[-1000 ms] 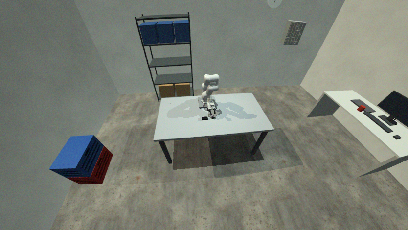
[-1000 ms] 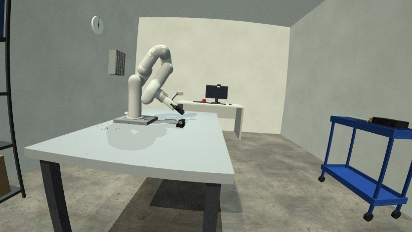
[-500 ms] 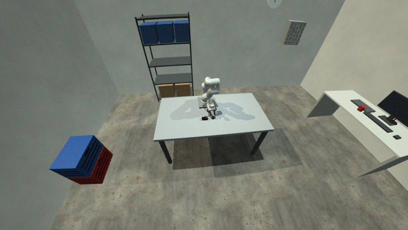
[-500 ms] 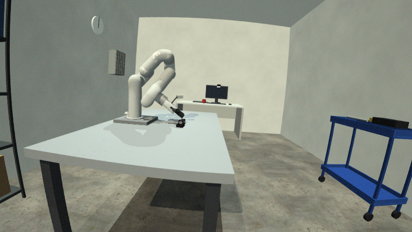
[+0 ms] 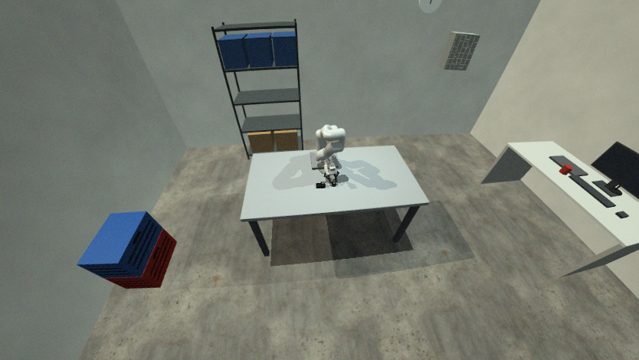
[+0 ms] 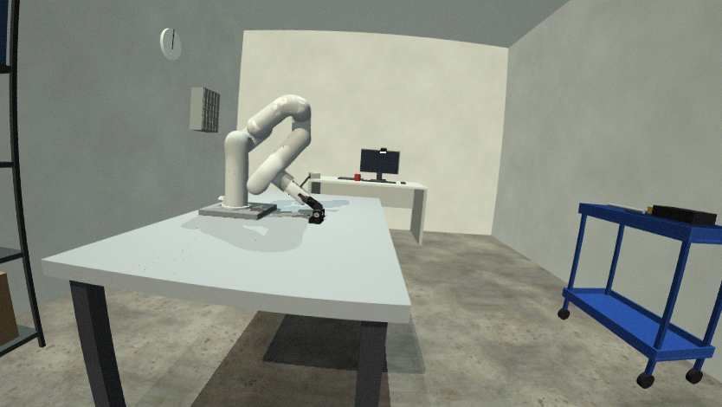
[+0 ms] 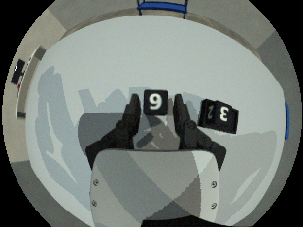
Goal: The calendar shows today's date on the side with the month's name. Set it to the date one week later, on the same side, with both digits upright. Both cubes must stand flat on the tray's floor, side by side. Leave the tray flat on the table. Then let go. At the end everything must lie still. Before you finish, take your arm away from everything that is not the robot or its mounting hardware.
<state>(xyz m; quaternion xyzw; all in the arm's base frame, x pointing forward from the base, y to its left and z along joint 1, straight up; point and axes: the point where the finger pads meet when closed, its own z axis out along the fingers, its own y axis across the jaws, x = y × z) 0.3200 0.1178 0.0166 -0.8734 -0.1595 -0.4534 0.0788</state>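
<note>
Right now my hand is 10 mm short of the cube, 10 mm to the right of it and 20 mm above it.
</note>
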